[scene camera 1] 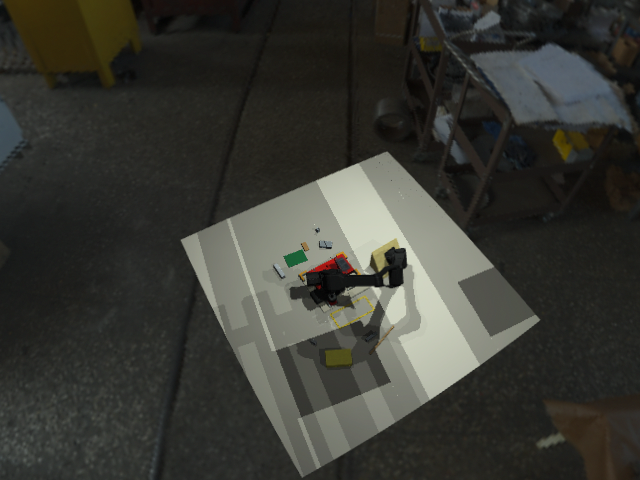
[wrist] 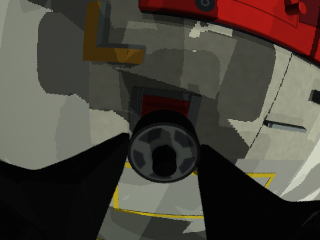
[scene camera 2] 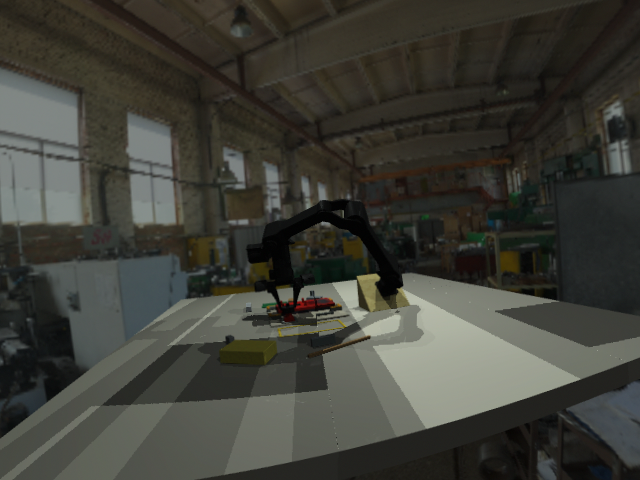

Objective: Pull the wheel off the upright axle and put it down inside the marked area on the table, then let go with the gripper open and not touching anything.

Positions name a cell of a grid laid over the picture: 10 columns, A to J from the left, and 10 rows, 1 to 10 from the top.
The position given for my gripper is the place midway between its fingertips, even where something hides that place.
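My gripper (scene camera 2: E7) (wrist: F7) is visible in scene camera 2 and in the wrist view. A yellow block (scene camera 2: E8) is visible in scene camera 2.
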